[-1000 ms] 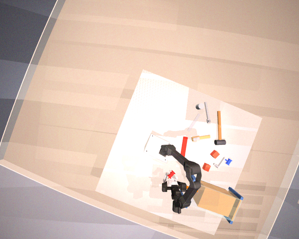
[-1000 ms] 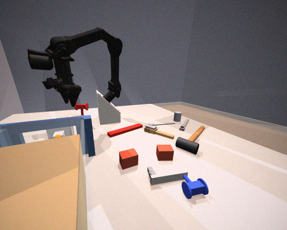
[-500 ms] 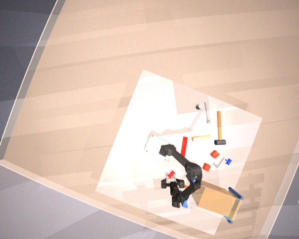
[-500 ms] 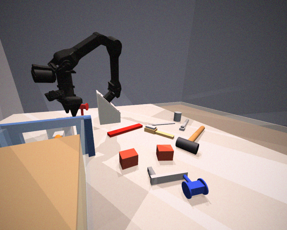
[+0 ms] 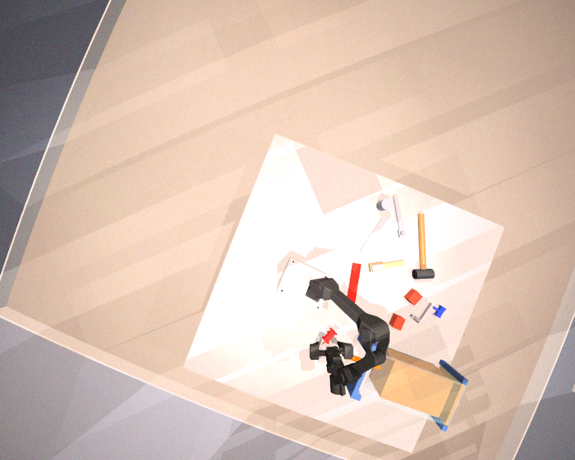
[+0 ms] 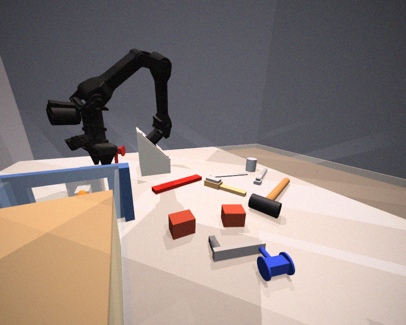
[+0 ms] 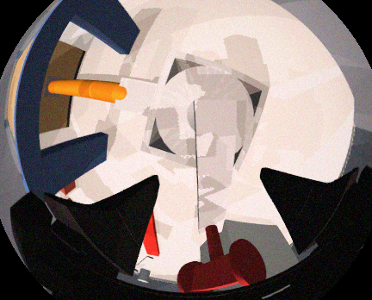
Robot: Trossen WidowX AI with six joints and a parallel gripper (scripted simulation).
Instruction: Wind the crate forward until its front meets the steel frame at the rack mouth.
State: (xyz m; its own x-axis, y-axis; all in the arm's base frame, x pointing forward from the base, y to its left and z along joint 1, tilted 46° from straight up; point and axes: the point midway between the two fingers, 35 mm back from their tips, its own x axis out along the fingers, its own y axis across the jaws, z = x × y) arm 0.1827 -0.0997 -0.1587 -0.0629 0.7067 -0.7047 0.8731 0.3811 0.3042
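The red knob lies 30 mm behind my gripper tip, 50 mm to the left of it and 40 mm above it. Also, from my gripper tip: winch 10 mm ahead, 50 mm to the right, 70 mm below; then blue steel frame 180 mm ahead, 20 mm to the right, 10 mm above; then winch handle 10 mm behind, 10 mm to the left, 20 mm above.
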